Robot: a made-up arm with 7 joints.
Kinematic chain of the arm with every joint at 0, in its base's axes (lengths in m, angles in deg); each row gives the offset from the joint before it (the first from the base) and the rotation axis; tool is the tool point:
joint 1: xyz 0 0 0.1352 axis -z
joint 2: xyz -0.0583 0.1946 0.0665 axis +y
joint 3: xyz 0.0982 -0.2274 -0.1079 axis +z
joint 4: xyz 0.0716 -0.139 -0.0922 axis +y
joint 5: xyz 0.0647 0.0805 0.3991 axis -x
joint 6: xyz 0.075 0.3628 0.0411 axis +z
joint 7: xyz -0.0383 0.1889 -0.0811 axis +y
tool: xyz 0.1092 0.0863 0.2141
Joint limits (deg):
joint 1: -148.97..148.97
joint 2: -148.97..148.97
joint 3: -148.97..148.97
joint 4: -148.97..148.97
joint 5: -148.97..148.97
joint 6: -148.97..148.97
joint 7: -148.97..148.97
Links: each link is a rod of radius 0.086 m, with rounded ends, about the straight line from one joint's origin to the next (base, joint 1, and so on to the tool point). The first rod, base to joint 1, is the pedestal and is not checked.
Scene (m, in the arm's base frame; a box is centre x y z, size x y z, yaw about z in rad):
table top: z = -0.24
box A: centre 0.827 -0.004 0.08 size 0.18 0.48 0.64 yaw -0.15
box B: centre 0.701 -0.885 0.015 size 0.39 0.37 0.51 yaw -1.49
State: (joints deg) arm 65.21 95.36 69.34 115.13 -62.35 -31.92 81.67
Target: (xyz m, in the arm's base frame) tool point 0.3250 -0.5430 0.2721
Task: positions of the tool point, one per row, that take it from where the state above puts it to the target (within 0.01 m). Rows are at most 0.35 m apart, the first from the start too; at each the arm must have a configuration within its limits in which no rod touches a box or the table.
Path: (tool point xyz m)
1: 0.3382 1.0504 0.3625
2: 0.3997 0.8843 0.5597
3: 0.3090 0.6983 0.7535
4: 0.5457 0.4485 0.7653
5: 0.6661 0.1351 0.7132
6: 0.6538 -0.1745 0.6014
7: 0.5256 -0.4155 0.4464
8: 0.3250 -0.5430 0.2721

